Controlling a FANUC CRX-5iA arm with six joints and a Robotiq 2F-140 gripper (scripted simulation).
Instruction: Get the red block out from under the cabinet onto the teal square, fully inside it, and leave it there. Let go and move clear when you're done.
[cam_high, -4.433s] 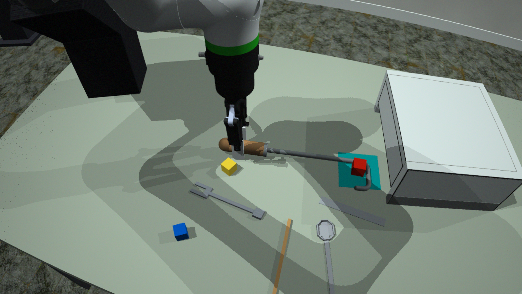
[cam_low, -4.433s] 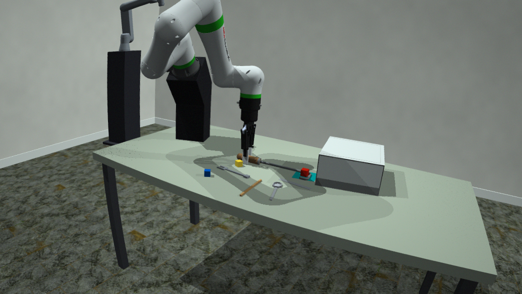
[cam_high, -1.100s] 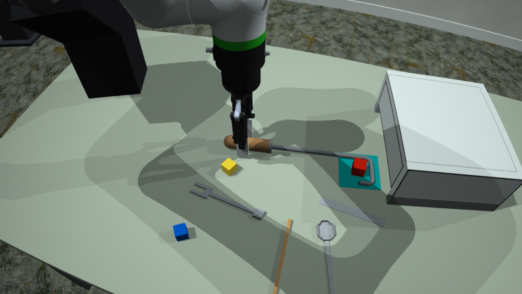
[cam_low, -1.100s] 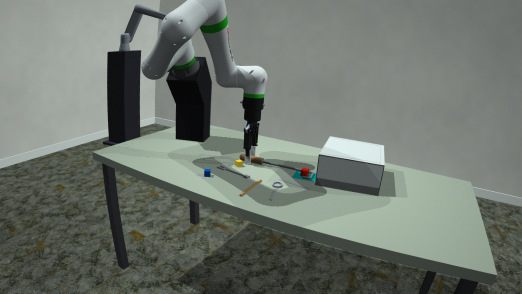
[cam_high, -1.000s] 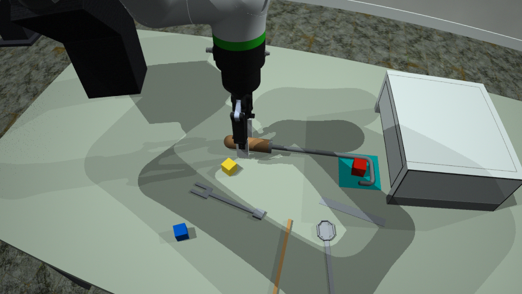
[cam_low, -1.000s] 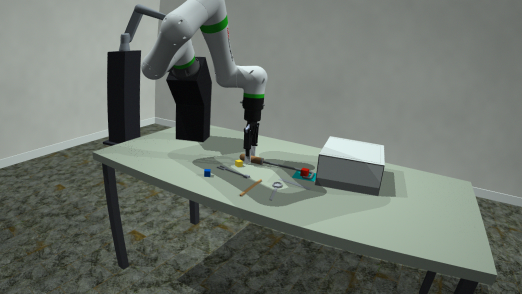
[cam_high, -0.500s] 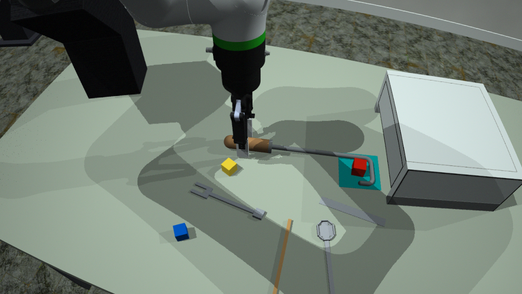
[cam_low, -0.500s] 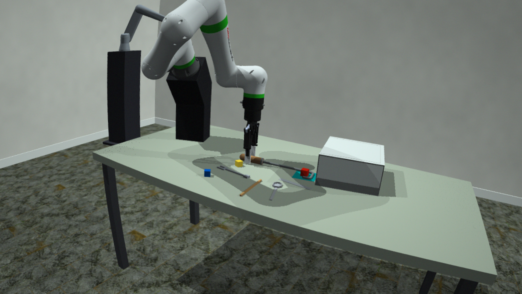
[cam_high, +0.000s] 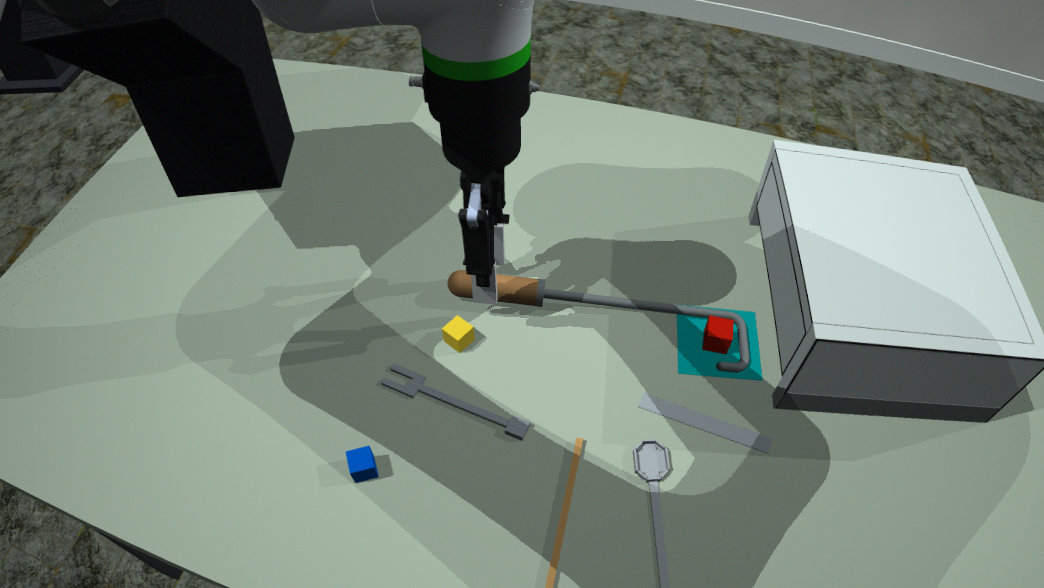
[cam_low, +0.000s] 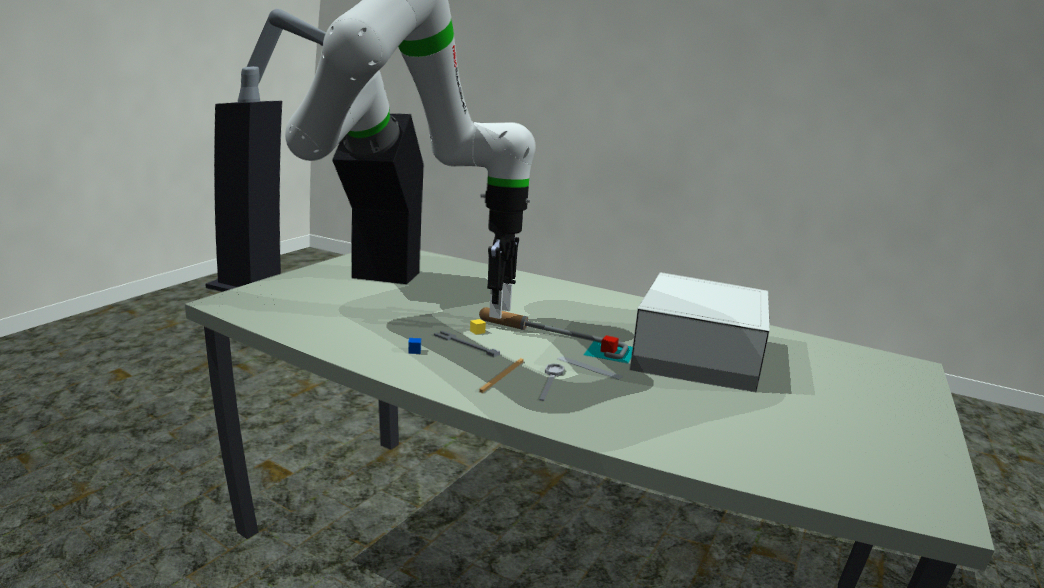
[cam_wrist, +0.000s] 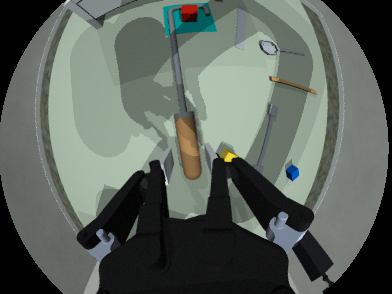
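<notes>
Now: hand 70 mm to the left of the yellow cube, 50 mm above it and 30 mm past it. Also, from my hand: red block 270 mm ahead, 40 mm to the right, 40 mm below; then blue cube 240 mm to the right, 100 mm behind, 50 mm below; then grey fork tool 150 mm to the right, 50 mm below, 20 mm behind.
</notes>
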